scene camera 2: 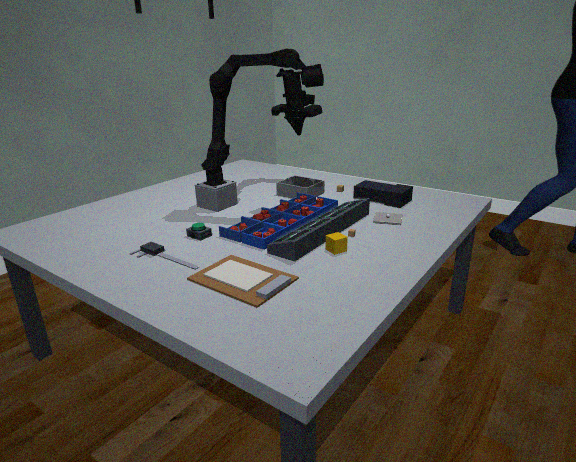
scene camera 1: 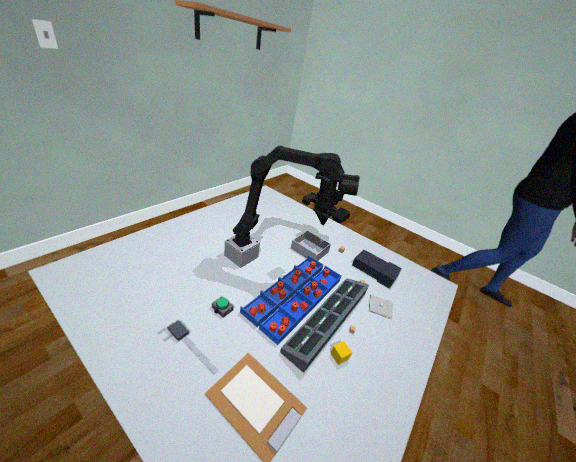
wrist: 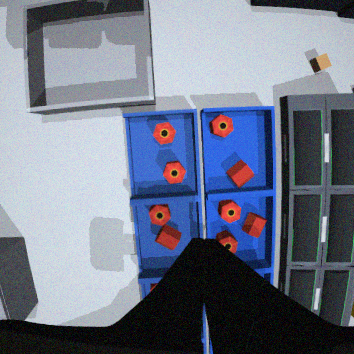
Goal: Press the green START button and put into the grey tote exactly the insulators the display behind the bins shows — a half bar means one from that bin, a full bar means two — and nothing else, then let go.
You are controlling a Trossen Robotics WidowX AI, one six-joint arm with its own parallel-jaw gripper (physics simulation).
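My gripper (scene camera 1: 323,222) (scene camera 2: 299,133) (wrist: 201,248) is shut and empty, pointing down high above the blue bins (scene camera 1: 278,340) (wrist: 240,150). The bins stand in two rows and hold red insulators (scene camera 1: 326,272) (scene camera 2: 320,202) (wrist: 164,133), some upright, some lying; my fingers hide several bins in the wrist view. The grey tote (scene camera 1: 305,250) (scene camera 2: 300,191) (wrist: 151,60) stands beyond the bins' far end, its visible floor bare. The green START button (scene camera 1: 223,302) (scene camera 2: 198,227) sits on a dark base. The dark display (scene camera 1: 303,366) (wrist: 303,190) shows pale bars; I cannot tell half from full.
A yellow cube (scene camera 1: 341,353) (scene camera 2: 336,243) and small wooden cubes (scene camera 1: 352,329) (wrist: 323,62) lie near the display. A black box (scene camera 1: 376,267) (scene camera 2: 382,193), a knobbed plate (scene camera 1: 381,306), a clipboard (scene camera 1: 220,395) and a caliper (scene camera 1: 178,330) lie around. A person (scene camera 1: 532,215) stands beyond the table.
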